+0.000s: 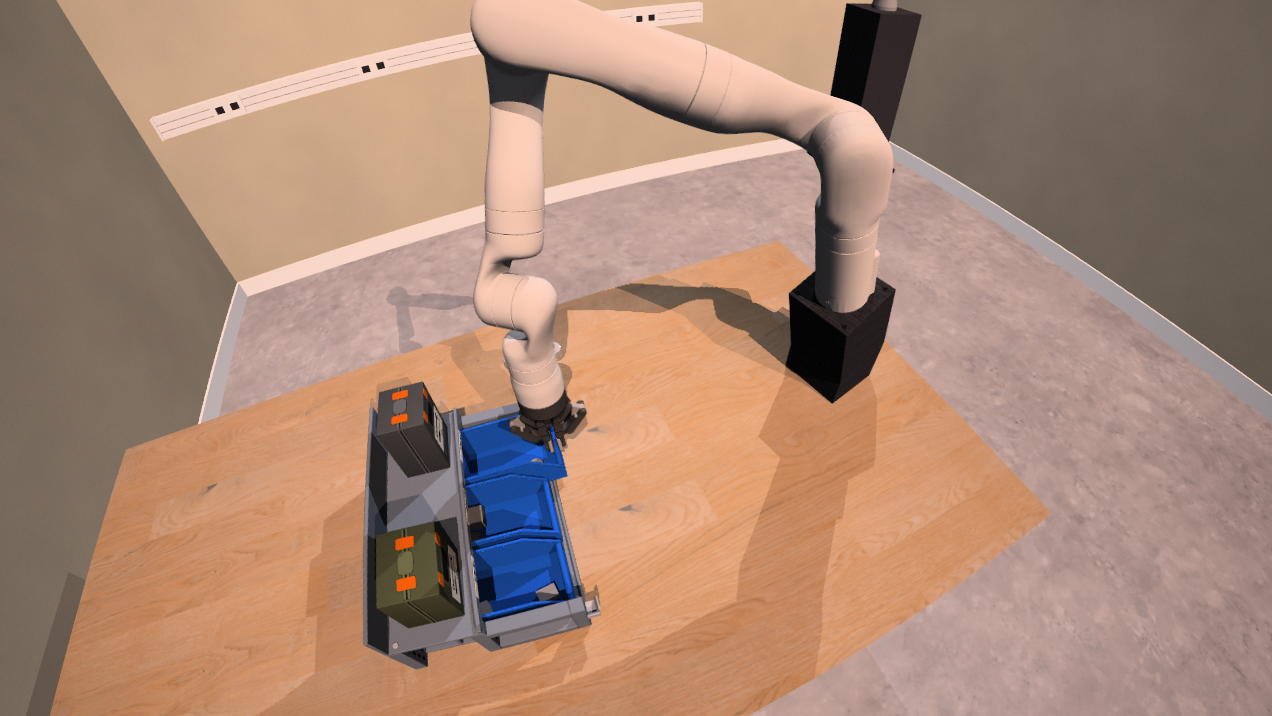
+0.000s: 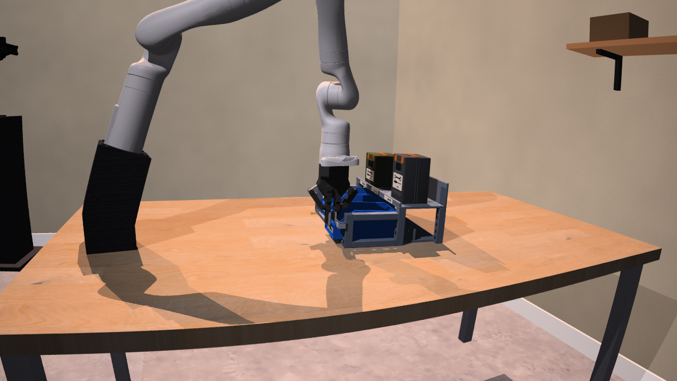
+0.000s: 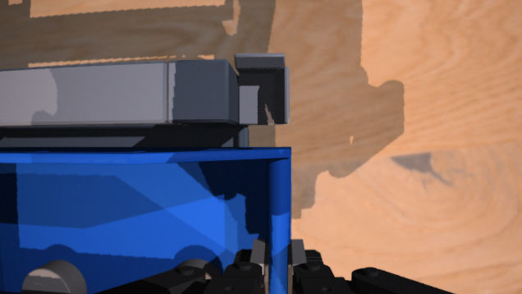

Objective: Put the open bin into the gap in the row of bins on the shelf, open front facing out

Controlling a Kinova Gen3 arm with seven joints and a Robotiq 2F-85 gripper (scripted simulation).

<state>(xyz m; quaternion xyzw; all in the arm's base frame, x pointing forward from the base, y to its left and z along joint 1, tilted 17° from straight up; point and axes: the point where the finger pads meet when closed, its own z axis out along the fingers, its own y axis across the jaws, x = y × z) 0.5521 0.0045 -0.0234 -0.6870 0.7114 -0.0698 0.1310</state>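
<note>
The grey round part lies 4 cm ahead of my hand, 3 cm below it and 2 cm to the left of it. Round my hand: grey shelf: 14 cm ahead, 11 cm to the left, 1 cm above; then black case: 21 cm ahead, 11 cm above, 1 cm to the right; then green case: 22 cm to the left, 22 cm ahead, 9 cm above.
</note>
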